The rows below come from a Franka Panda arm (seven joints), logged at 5 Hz.
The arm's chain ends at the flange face. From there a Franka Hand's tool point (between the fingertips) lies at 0.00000 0.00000 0.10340 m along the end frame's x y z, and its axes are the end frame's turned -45 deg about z.
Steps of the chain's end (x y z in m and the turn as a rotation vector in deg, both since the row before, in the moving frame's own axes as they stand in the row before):
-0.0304 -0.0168 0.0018 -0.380 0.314 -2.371
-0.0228 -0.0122 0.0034 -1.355 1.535 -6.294
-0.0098 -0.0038 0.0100 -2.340 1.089 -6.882
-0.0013 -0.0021 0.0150 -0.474 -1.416 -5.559
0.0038 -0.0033 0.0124 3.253 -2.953 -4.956
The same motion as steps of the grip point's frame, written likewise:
-0.0097 -0.0325 0.0018 -0.491 -0.047 -2.371
-0.0071 -0.0211 0.0033 -2.044 0.127 -6.294
-0.0056 -0.0052 0.0099 -2.425 -0.885 -6.882
-0.0019 -0.0035 0.0150 0.666 -1.336 -5.559
0.0051 -0.0076 0.0121 4.388 0.212 -4.956

